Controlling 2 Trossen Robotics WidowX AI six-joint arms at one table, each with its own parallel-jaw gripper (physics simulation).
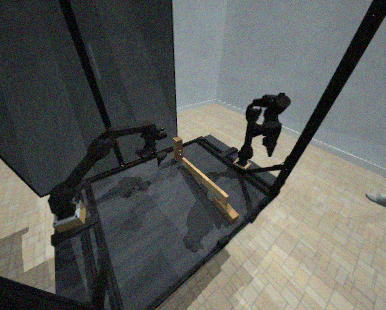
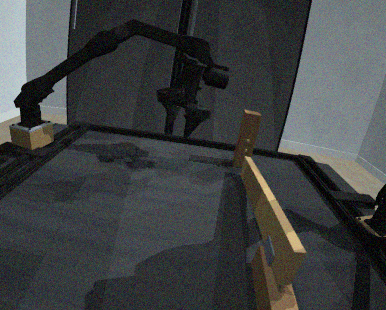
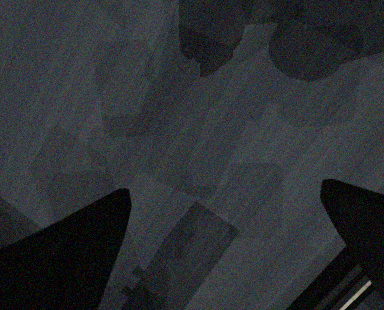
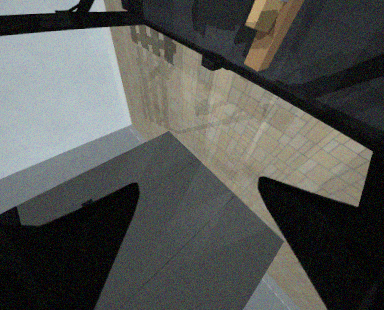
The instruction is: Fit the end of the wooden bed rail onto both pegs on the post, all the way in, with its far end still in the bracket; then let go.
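Places are measured from the left arm's base along level axes (x right, y up, z back), in millimetres.
Pixels of known places: left gripper, fingertip midpoint: (image 1: pixel 152 164) (image 2: pixel 176 132) (image 3: pixel 224 192); right gripper, fingertip midpoint: (image 1: pixel 270 153) (image 4: pixel 198 185); left arm's base, link origin: (image 1: pixel 67 212) (image 2: pixel 31 123); right arm's base, link origin: (image 1: pixel 241 163) (image 2: pixel 378 227).
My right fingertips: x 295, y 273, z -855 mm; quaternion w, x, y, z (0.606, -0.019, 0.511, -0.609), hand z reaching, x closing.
Note:
For each thing: its top centre in the pictures, then the offset to it from my right fingertips. "pt": a spot on its surface instead.
- wooden block, top centre: (image 2: pixel 286 274) (image 4: pixel 263 24) (image 1: pixel 225 202) dy -286, dx -29, dz +148 mm
- small blue-grey plate, surface spot: (image 2: pixel 270 250) pt dy -291, dx -77, dz +166 mm
- upright post, surface spot: (image 2: pixel 248 129) (image 1: pixel 178 146) pt dy -228, dx -505, dz +209 mm
The wooden bed rail (image 1: pixel 205 179) (image 2: pixel 274 217) slants across the table. Its near end is at the bracket on a wooden block (image 1: pixel 230 212) (image 2: pixel 266 282) (image 4: pixel 274 45), where a small blue-grey plate (image 2: pixel 270 250) shows. Its other end is low, close in front of the upright post (image 1: pixel 177 145) (image 2: pixel 248 129); pegs (image 2: pixel 247 141) show bare above that end. Whether it touches the post cannot be told. My left gripper (image 1: pixel 152 159) (image 2: pixel 178 135) (image 3: pixel 224 192) is open and empty, above the table left of the post. My right gripper (image 1: pixel 270 151) (image 4: pixel 198 185) is open and empty, high at the right side, away from the rail.
A black frame bar (image 2: pixel 150 136) runs along the table's back edge behind the post. A slanting black upright (image 1: pixel 330 92) stands at the right. A dark panel (image 1: pixel 145 65) (image 2: pixel 125 75) stands behind the table. Dark shadows lie across the table top.

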